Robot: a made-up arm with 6 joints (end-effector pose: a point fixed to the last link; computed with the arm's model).
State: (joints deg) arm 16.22 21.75 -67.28 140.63 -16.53 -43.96
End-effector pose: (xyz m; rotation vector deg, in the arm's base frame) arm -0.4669 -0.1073 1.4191 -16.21 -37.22 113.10
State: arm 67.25 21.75 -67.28 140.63 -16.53 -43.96
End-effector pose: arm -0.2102 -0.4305 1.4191 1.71 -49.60 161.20
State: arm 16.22 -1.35 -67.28 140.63 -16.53 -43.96
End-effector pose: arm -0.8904 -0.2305 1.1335 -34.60 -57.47 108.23
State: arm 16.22 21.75 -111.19 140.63 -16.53 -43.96
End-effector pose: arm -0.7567 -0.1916 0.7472 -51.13 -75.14 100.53
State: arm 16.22 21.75 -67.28 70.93 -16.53 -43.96
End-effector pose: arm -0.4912 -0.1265 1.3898 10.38 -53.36 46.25
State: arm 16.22 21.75 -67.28 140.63 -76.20 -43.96
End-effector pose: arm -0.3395 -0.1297 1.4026 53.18 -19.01 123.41
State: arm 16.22 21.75 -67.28 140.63 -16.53 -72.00
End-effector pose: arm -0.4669 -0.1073 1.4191 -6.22 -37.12 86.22
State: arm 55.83 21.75 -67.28 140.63 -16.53 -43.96
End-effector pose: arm -0.2912 -0.3803 1.4191 -3.06 -46.98 150.58
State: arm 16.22 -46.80 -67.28 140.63 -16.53 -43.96
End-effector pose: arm -1.2677 -0.3403 0.1988 -70.37 -94.97 87.13
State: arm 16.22 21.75 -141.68 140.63 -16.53 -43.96
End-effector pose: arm -0.6447 -0.1591 0.2425 -74.84 -99.44 83.23
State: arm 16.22 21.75 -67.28 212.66 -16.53 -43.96
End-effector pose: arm -0.4774 -0.0648 1.4209 50.15 -0.88 -171.54
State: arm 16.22 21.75 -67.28 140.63 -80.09 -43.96
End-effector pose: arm -0.3323 -0.1288 1.3975 57.79 -17.54 123.18
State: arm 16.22 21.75 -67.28 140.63 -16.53 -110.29
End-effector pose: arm -0.4669 -0.1073 1.4191 5.88 -34.67 49.25
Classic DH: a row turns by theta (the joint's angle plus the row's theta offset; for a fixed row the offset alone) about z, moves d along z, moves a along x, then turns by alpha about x. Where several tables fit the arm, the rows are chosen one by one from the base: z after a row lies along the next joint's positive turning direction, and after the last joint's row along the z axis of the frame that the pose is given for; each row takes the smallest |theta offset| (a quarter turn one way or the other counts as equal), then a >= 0, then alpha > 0; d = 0 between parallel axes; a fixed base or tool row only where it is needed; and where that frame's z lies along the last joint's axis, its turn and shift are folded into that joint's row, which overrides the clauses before.
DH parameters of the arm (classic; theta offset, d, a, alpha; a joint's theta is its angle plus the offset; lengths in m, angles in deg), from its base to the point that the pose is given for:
joint 1: 0 0.197 0 -90
joint 2: -90 0 0.551 0
joint 3: 90 0.051 0 90
joint 4: 0 0.859 0 -90
joint 5: 0 0 0 90
joint 6: 0 0.131 0 0

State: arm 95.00 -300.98 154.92 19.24 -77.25 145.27
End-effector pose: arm -0.0156 0.0757 -0.3234 -82.16 -136.64 -66.44
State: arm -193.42 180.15 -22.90 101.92 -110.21 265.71
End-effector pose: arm -0.2658 0.1347 -1.1143 -68.68 32.67 -11.49
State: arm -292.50 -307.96 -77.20 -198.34 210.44 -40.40
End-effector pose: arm 0.0389 0.1725 1.2380 -108.79 -103.67 -76.07
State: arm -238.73 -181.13 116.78 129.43 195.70 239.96
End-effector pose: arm 0.3120 -0.5593 -0.0164 2.95 -128.41 -93.73
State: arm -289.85 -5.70 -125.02 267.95 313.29 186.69
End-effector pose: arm -0.4011 -0.6803 0.1289 -48.66 -111.80 49.72
